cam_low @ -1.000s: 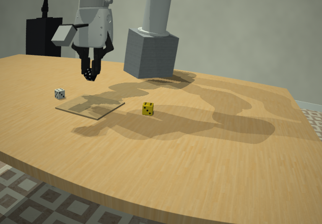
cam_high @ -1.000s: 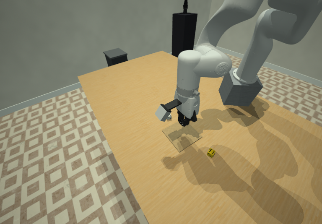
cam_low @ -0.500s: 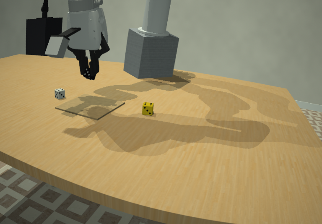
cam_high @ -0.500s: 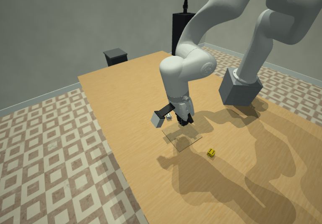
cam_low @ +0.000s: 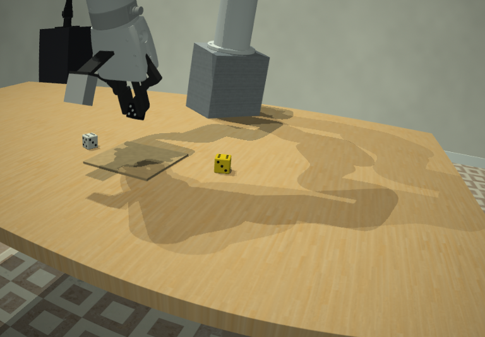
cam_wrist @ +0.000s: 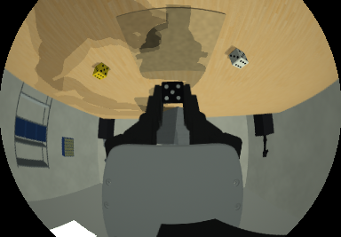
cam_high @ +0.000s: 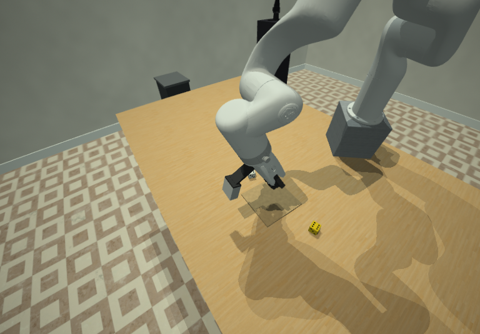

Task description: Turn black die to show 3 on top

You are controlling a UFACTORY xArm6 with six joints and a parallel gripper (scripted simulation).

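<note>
The black die lies 2 cm below my hand and 1 cm behind it. From my hand the other things lie so: yellow die (15 cm to the left, 9 cm below, 3 cm behind); tan mat (10 cm below, 1 cm behind); white die (12 cm to the right, 9 cm below, 3 cm behind).
</note>
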